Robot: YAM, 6 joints.
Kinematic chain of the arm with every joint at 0, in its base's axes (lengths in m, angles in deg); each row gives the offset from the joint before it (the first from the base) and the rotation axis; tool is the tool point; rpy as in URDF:
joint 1: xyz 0 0 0.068 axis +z
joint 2: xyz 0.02 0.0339 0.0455 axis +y
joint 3: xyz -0.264 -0.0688 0 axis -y
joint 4: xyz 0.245 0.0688 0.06 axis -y
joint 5: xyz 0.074 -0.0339 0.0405 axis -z
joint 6: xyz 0.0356 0 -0.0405 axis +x
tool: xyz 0 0 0 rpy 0 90 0
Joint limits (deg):
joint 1: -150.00..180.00
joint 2: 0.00..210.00
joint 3: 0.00..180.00
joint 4: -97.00..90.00
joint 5: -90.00..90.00
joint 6: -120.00..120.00
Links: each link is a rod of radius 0.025 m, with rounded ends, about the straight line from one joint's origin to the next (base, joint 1, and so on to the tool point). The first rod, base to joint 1, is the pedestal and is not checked.
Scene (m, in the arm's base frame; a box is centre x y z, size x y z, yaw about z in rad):
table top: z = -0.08
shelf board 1: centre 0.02 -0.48 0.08 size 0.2 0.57 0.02 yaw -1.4
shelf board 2: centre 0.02 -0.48 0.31 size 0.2 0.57 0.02 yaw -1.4
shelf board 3: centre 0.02 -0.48 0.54 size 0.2 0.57 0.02 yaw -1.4
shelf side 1: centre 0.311 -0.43 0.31 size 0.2 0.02 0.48 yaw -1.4
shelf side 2: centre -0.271 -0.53 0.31 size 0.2 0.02 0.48 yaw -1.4
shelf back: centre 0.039 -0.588 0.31 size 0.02 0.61 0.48 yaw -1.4
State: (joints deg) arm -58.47 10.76 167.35 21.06 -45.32 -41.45
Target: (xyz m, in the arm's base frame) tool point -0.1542 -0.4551 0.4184
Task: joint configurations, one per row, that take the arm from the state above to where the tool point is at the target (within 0.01 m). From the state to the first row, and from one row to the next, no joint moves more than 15 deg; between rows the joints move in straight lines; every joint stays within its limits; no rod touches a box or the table.
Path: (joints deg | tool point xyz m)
1: -69.77 23.12 153.48 16.29 -44.86 -41.45 | -0.1528 0.4873 0.4195
2: -81.07 35.48 139.60 11.52 -44.39 -41.45 | -0.0307 0.3555 0.5793
3: -92.37 47.84 125.73 6.75 -43.93 -41.45 | 0.0311 0.1540 0.6605
4: -103.67 60.20 111.86 1.98 -43.46 -41.45 | 0.0113 -0.0572 0.6524
5: -114.97 72.56 97.99 -2.79 -43.00 -41.45 | -0.0745 -0.2176 0.5633
6: -126.27 84.93 84.11 -7.56 -42.53 -41.45 | -0.1827 -0.2897 0.4183
7: -121.32 95.06 94.18 -2.71 -41.43 -41.45 | -0.1824 -0.3451 0.4264
8: -116.36 105.20 104.25 2.15 -40.33 -41.45 | -0.1731 -0.4012 0.4263
9: -111.40 115.33 114.32 7.00 -39.23 -41.45 | -0.1542 -0.4551 0.4184

